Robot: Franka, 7 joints.
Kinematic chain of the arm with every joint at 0, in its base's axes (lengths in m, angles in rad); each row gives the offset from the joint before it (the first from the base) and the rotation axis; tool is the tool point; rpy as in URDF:
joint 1: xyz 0 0 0.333 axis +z
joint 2: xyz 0 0 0 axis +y
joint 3: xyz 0 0 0.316 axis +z
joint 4: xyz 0.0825 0 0 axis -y
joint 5: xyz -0.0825 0 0.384 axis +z
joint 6: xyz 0 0 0 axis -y
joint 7: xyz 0.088 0 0 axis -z
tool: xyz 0 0 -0.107 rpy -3.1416 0 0
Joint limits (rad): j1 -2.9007..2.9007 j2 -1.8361..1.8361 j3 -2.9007..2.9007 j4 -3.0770..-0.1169 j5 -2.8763..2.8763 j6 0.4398..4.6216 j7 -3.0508..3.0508
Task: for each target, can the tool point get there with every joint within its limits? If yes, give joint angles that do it. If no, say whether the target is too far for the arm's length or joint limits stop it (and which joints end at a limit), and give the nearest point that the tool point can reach.
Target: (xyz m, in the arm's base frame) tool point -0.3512 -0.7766 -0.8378
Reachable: no: too far | nearest point -0.2243 -0.4961 -0.2922 | short by 0.626 m
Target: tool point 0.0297 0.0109 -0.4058
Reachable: no: joint limits stop it (at a limit: joint 2) | nearest point 0.0664 0.0244 -0.3164 | short by 0.098 m
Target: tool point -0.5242 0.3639 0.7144
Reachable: yes | joints -0.1105 -1.3885 1.1504 -0.8947 -1.2885 1.2199 1.3566
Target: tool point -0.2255 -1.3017 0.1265
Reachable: no: too far | nearest point -0.1447 -0.8352 0.2005 | short by 0.479 m
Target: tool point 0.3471 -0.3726 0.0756
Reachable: yes | joints 0.0463 1.0289 -0.9509 -2.0469 -1.7786 3.2023 1.7713
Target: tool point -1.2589 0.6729 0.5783
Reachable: no: too far | nearest point -0.7457 0.3986 0.4783 | short by 0.590 m
